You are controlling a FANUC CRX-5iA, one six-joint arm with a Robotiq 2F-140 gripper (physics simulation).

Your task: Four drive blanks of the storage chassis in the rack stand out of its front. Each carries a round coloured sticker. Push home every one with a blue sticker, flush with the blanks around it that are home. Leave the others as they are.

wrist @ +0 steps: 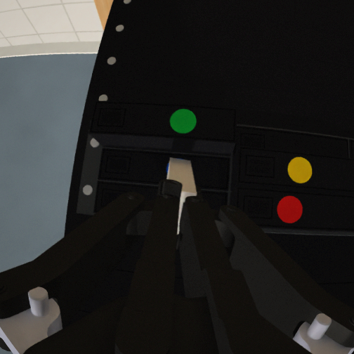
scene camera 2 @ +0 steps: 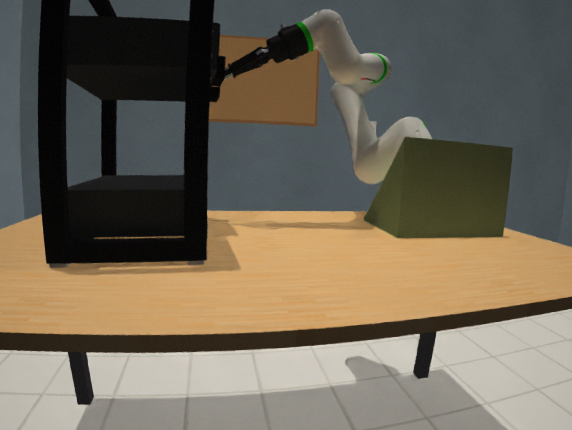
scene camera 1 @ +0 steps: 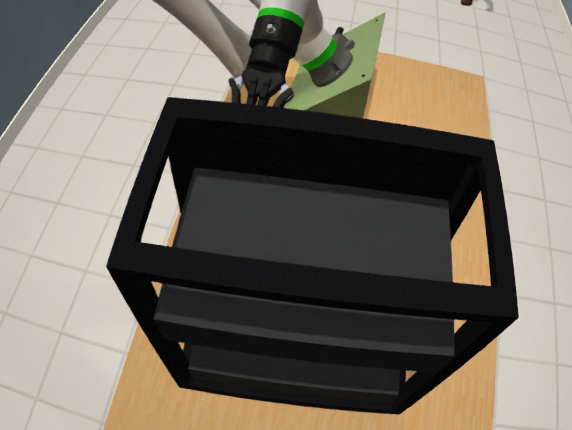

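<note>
In the wrist view, the chassis front shows a blank with a green sticker (wrist: 183,121) at upper left, standing out. Directly below it, a blank with a blue sticker (wrist: 168,168) sits deeper and looks about level with the blank under it. The fingertips cover most of the blue sticker. To the right, blanks with a yellow sticker (wrist: 300,170) and a red sticker (wrist: 290,209) sit one above the other and appear to stand out. My gripper (wrist: 177,175) (scene camera 2: 229,75) is shut and empty, its pale tips at the blue-stickered blank; whether they touch it is unclear.
The black rack (scene camera 1: 320,282) (scene camera 2: 197,150) stands on the wooden table (scene camera 1: 430,95) (scene camera 2: 300,285). A grey chassis (scene camera 1: 320,225) (scene camera 2: 130,40) sits in its upper part and another unit (scene camera 2: 125,210) low down. The arm's green wedge base (scene camera 1: 370,50) (scene camera 2: 450,190) stands opposite the rack front.
</note>
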